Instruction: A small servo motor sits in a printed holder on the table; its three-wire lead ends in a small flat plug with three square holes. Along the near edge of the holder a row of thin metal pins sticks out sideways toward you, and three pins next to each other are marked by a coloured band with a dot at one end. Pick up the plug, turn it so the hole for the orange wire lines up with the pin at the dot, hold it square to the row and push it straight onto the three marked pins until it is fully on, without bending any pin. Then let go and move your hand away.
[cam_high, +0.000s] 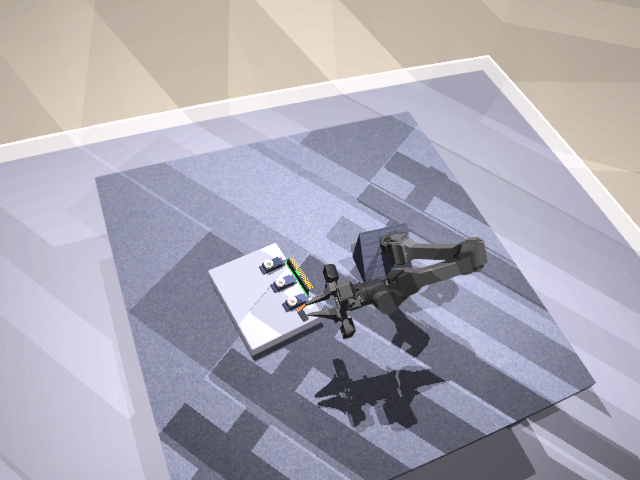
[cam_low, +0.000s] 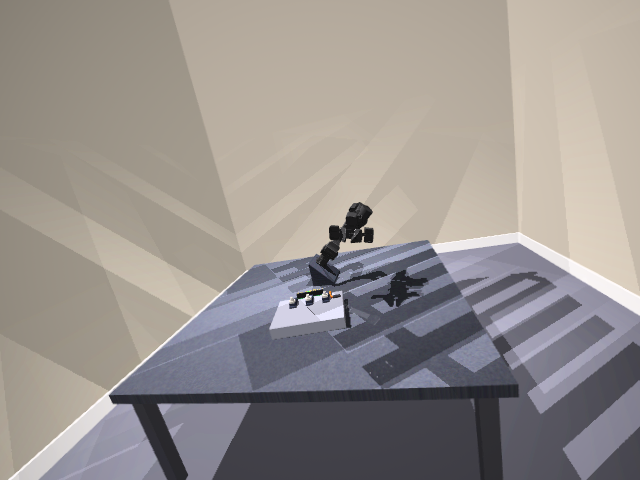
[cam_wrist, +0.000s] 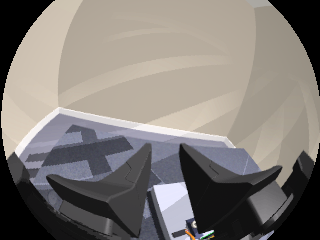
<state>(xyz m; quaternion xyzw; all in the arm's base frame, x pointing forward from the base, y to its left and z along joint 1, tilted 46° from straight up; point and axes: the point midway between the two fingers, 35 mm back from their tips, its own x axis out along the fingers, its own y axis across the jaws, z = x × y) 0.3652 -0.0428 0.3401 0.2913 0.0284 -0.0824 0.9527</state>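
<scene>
My gripper tip is now 11 cm past the green band, 23 cm to the left of it and 24 cm above it. Round my gripper tip: printed holder (5 cm ahead, 22 cm to the right, 29 cm below); servo (6 cm behind, 22 cm to the right, 26 cm below).
</scene>
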